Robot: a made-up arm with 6 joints. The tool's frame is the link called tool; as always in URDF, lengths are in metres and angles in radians. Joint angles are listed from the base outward. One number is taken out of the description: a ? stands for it. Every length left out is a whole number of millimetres.
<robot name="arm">
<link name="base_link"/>
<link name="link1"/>
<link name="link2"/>
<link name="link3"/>
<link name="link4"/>
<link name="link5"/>
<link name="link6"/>
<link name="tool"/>
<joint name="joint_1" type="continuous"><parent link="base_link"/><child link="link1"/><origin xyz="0.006 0.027 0.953"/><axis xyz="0 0 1"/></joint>
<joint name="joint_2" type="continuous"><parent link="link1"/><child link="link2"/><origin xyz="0.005 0.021 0"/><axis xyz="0 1 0"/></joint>
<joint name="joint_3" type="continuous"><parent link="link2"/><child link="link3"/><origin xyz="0.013 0 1.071"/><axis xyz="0 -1 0"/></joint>
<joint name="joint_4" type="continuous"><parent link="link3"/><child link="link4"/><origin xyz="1.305 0 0.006"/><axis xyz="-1 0 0"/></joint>
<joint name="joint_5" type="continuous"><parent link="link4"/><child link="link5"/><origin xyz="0 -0.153 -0.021"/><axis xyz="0 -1 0"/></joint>
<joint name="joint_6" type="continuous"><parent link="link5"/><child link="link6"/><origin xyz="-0.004 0 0.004"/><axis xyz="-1 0 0"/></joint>
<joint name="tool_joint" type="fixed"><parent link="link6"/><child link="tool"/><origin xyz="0 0.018 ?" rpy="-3.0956 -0.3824 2.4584"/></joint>
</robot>
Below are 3 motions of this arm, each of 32 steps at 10 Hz.
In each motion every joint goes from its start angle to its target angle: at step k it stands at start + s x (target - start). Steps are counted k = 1, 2, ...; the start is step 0. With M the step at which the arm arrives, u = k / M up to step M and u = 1 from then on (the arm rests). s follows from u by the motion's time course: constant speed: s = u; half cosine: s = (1 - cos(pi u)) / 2; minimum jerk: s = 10 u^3 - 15 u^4 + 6 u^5.
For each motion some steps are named. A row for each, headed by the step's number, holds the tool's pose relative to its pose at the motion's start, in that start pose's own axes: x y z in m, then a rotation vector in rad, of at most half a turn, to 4 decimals.
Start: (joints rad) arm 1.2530 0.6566 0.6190 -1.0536 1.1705 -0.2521
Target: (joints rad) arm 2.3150 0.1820 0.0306 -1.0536 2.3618 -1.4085
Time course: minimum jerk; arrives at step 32
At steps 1, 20, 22, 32:
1: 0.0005 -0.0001 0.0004 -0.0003 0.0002 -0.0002
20: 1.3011 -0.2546 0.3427 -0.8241 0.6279 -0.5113
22: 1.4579 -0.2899 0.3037 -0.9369 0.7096 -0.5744
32: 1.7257 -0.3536 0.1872 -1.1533 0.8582 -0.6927

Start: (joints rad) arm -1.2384 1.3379 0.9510 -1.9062 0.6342 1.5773
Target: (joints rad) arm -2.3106 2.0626 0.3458 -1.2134 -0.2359 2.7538
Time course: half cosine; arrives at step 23
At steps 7, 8, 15, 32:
7: -0.6743 -0.1792 0.1106 0.3642 -0.0940 0.2117
8: -0.8360 -0.2591 0.1628 0.4730 -0.0997 0.2498
15: -1.5519 -1.0746 0.8520 1.2683 0.0475 0.0964
32: -1.4773 -1.4613 1.3469 1.4705 0.1322 -0.3725

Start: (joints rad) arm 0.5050 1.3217 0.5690 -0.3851 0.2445 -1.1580
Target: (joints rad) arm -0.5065 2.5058 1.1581 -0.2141 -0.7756 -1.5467
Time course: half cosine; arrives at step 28
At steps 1, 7, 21, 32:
1: -0.0028 -0.0032 -0.0073 -0.0041 0.0005 0.0037
7: -0.1203 -0.1847 -0.3273 -0.2027 0.0353 0.1660
21: -0.5048 -1.7406 -0.9823 -1.3165 0.5251 0.7830
32: -0.5775 -2.0567 -0.8638 -1.5348 0.6996 0.8794

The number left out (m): 0.023
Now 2 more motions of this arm.
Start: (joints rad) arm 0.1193 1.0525 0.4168 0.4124 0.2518 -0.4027
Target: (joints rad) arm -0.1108 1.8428 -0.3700 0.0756 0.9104 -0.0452
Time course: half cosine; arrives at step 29
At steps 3, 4, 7, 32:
3: -0.0360 -0.0049 0.0589 0.0095 0.0225 0.0039
4: -0.0620 -0.0094 0.1045 0.0166 0.0398 0.0070
7: -0.1630 -0.0378 0.3158 0.0458 0.1184 0.0220
32: 0.2341 -0.6225 2.0130 0.2641 0.8513 0.2766

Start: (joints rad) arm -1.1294 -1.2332 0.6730 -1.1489 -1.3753 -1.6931
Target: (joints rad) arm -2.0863 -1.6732 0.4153 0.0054 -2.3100 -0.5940
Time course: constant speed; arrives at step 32
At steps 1, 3, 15, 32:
1: -0.0358 0.0001 0.0181 -0.0092 -0.0838 0.0315
3: -0.1107 0.0008 0.0517 -0.0325 -0.2470 0.0987
15: -0.6416 0.0095 0.1508 -0.3194 -1.0717 0.5852
32: -1.4812 -0.0300 -0.1130 -1.1844 -1.6019 1.2251

